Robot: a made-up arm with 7 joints.
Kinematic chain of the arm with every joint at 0, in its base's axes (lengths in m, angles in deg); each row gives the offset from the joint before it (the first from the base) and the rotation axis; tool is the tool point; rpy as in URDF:
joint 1: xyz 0 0 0.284 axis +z
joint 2: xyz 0 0 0 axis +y
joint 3: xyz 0 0 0.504 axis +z
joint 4: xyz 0.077 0 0 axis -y
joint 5: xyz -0.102 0 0.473 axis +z
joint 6: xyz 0 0 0 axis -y
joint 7: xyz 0.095 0 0 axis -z
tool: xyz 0 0 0 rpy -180 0 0
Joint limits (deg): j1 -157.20..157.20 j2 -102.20..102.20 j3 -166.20..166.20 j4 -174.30..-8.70 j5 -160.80..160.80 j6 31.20..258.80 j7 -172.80..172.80
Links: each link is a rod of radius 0.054 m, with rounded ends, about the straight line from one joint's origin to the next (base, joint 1, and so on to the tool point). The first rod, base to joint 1, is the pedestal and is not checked.
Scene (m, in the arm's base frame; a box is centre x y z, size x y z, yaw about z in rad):
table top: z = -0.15
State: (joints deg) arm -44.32 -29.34 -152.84 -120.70 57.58 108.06 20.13
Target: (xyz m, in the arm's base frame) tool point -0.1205 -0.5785 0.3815
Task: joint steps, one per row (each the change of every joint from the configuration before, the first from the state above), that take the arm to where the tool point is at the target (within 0.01 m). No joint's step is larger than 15 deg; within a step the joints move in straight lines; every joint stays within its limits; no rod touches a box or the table.
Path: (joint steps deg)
1: 14.40 0.89 11.36 -3.15 -0.15 -1.95 0.00
2: 14.39 0.90 11.35 -3.15 -0.14 -1.94 0.00
3: 14.40 0.89 11.36 -3.15 -0.15 -1.95 0.00
4: 14.40 0.90 11.36 -3.15 -0.15 -1.94 0.00

